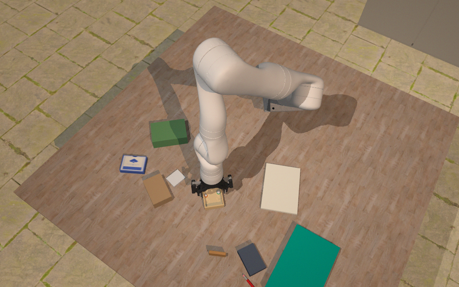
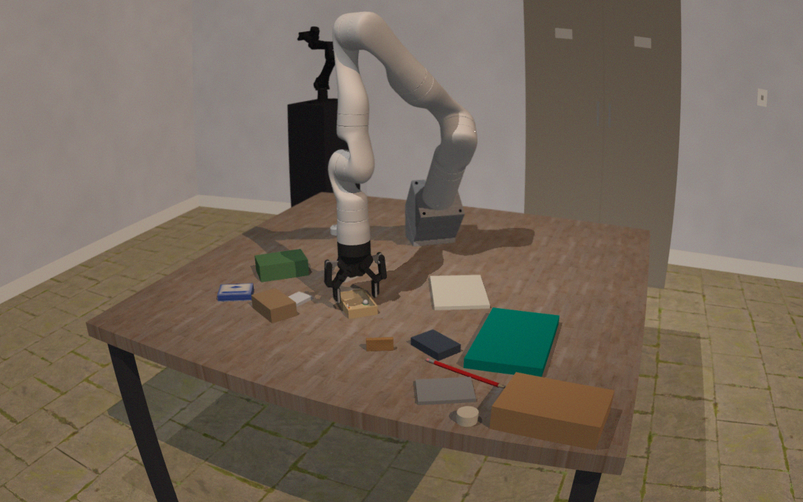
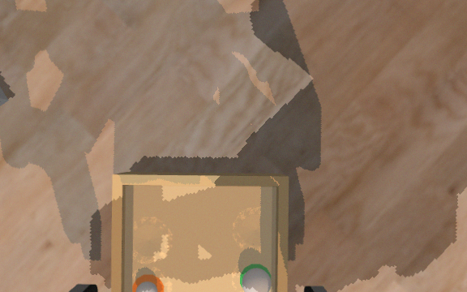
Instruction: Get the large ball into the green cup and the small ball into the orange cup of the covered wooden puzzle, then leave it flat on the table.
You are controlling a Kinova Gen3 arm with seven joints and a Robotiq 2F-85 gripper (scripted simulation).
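Now: hand 20 mm above the wooden puzzle box. The rest, counted from my hand: white tile: 60 mm ahead, 140 mm to the right, 20 mm below; brown block: 140 mm ahead, 140 mm to the right, 10 mm below; cream slab: 210 mm behind, 150 mm to the left, 20 mm below.
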